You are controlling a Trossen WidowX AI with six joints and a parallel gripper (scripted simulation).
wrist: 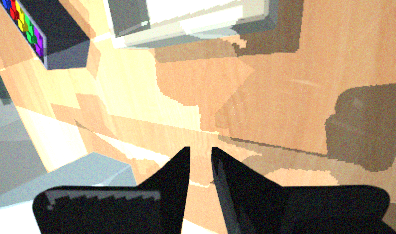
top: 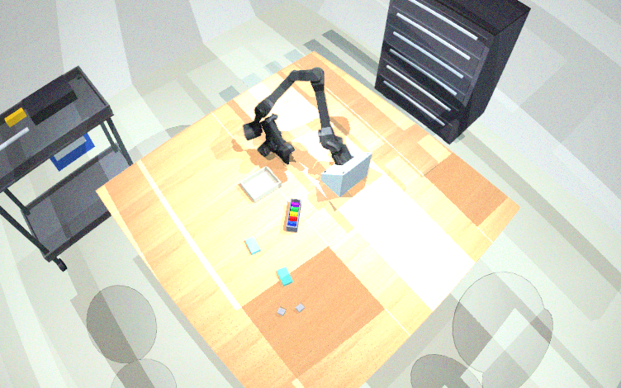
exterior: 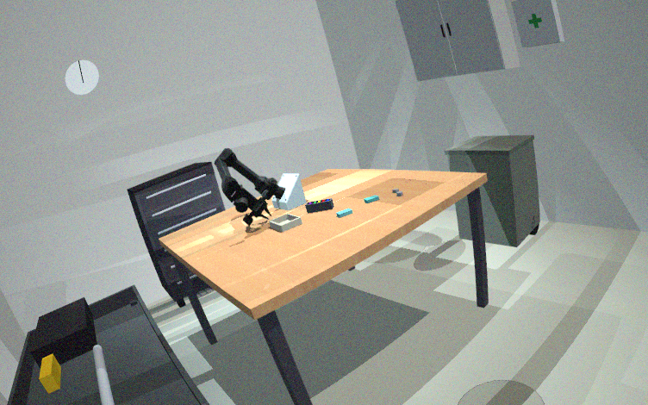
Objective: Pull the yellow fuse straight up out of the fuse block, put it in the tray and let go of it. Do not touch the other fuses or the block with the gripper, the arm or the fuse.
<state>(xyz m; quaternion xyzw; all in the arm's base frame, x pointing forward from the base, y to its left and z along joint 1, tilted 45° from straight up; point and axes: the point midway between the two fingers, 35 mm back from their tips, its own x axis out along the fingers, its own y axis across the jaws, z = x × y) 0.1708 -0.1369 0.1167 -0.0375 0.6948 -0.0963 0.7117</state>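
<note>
Right now the yellow fuse is 21 cm to the left of my gripper tip and 12 cm ahead of it. From my gripper tip the other things lie so: purple fuse 18 cm to the left, 10 cm ahead; then green fuse 19 cm to the left, 11 cm ahead; then light grey tray 14 cm ahead, 2 cm below, 1 cm to the left.
</note>
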